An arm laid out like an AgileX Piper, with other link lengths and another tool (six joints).
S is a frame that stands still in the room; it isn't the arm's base.
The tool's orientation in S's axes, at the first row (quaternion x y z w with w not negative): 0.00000, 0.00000, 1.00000, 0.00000
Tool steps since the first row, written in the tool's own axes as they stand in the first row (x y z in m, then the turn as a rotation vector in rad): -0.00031, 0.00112, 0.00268, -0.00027, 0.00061, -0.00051; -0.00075, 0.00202, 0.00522, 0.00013, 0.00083, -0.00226; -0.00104, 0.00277, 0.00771, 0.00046, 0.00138, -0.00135; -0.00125, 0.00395, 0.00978, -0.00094, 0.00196, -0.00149; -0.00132, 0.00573, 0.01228, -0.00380, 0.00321, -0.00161; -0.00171, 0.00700, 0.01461, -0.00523, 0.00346, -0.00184; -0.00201, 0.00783, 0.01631, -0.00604, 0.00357, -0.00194; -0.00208, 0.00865, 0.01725, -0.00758, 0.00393, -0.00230
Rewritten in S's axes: 0.00031, -0.00112, 0.00268, 0.00027, -0.00061, -0.00051; 0.00075, -0.00202, 0.00522, -0.00013, -0.00083, -0.00226; 0.00104, -0.00277, 0.00771, -0.00046, -0.00138, -0.00135; 0.00125, -0.00395, 0.00978, 0.00094, -0.00196, -0.00149; 0.00132, -0.00573, 0.01228, 0.00380, -0.00321, -0.00161; 0.00171, -0.00700, 0.01461, 0.00523, -0.00346, -0.00184; 0.00201, -0.00783, 0.01631, 0.00604, -0.00357, -0.00194; 0.00208, -0.00865, 0.01725, 0.00758, -0.00393, -0.00230
